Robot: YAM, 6 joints.
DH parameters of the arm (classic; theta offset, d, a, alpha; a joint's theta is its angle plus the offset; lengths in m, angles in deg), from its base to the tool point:
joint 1: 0 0.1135 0.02 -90
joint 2: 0 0 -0.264 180
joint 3: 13.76 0 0.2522 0
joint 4: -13.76 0 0.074 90
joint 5: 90 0 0 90
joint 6: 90 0.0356 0 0
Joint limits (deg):
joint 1: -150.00..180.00
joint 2: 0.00..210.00
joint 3: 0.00..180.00
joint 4: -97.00..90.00
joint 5: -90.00..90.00
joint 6: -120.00..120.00
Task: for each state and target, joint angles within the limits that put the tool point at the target. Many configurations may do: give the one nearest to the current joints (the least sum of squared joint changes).
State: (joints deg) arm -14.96 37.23 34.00 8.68 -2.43 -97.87
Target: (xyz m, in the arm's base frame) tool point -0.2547 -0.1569 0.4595
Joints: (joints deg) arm 31.11 0.00 75.94 45.12 4.43 -97.87
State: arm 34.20 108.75 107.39 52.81 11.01 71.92
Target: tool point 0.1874 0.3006 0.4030
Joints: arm 59.06 88.27 67.04 53.61 10.05 71.92
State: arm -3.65 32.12 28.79 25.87 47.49 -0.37
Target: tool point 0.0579 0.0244 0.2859
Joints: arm 40.11 0.00 8.52 38.87 31.58 -0.37
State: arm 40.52 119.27 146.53 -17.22 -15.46 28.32
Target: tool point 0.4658 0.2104 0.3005
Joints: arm 23.29 125.94 120.88 -31.75 -14.85 28.32
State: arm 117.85 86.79 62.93 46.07 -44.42 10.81
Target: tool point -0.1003 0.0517 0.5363
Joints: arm 138.59 51.59 67.79 52.56 -50.73 10.81
